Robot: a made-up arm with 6 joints.
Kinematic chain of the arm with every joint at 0, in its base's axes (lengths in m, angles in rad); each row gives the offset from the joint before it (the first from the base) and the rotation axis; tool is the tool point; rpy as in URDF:
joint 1: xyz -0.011 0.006 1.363 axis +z
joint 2: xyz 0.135 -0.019 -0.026 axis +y
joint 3: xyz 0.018 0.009 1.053 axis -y
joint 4: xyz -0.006 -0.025 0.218 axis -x
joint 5: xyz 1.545 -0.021 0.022 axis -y
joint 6: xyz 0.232 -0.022 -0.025 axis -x
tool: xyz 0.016 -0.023 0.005 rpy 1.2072 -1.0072 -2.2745
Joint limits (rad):
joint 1: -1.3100..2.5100
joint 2: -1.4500..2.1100
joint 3: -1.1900..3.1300
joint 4: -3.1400..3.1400
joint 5: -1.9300..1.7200
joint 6: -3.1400..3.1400
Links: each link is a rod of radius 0.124 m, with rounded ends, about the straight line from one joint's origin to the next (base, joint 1, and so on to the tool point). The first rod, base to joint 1, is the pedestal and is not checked.
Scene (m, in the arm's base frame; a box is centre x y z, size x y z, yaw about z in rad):
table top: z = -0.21
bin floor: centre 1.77 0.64 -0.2 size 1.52 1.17 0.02 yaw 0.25
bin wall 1: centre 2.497 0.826 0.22 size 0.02 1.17 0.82 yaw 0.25
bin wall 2: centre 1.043 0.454 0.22 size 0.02 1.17 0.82 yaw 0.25
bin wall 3: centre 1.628 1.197 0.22 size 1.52 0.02 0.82 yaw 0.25
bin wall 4: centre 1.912 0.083 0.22 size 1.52 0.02 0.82 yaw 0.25
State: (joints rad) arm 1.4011 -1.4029 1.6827 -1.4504 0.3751 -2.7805
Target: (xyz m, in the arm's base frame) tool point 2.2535 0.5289 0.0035
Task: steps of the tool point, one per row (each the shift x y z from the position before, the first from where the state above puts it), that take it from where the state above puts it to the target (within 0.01 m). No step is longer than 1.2 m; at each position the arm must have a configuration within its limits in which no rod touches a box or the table.
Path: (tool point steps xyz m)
1: -0.2922 0.3040 1.1050
2: -0.0268 0.7217 0.9070
3: 0.3265 0.9266 0.5410
4: 0.6399 0.8768 0.0822
5: 0.7937 0.6101 -0.3765
6: 0.7216 0.2325 -0.7432
7: 0.4326 -0.1251 -0.9468
8: 0.0106 -0.3504 -0.9536
9: 0.0648 0.0187 -0.3261
10: 0.0019 0.0004 -0.3512
11: -0.0666 -0.0192 -0.3608

